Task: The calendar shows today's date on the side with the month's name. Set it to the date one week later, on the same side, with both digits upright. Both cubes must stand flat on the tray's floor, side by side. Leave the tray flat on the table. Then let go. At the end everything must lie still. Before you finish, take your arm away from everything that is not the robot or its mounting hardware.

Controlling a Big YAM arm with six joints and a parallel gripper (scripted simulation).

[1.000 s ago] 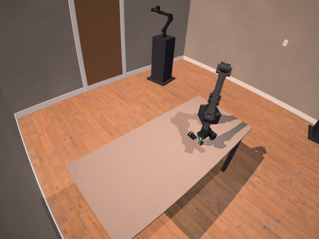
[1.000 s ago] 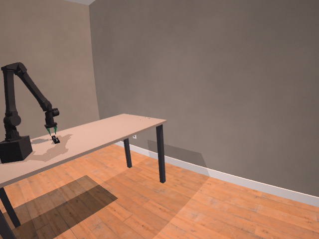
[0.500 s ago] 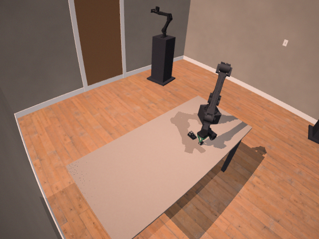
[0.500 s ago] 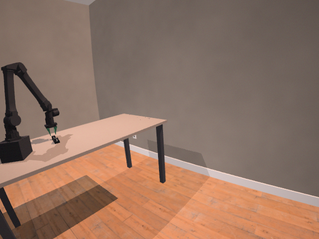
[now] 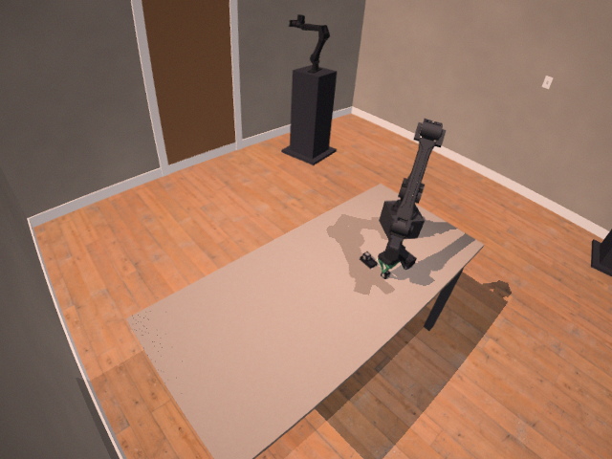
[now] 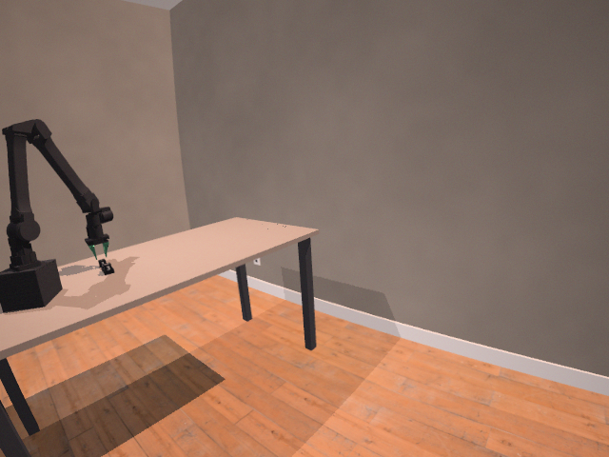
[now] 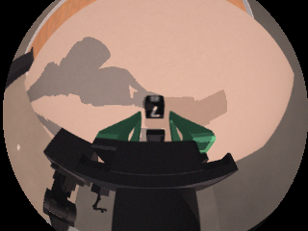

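The dark calendar tray lies 100 mm to the right of my hand, 40 mm below it and 30 mm behind it.
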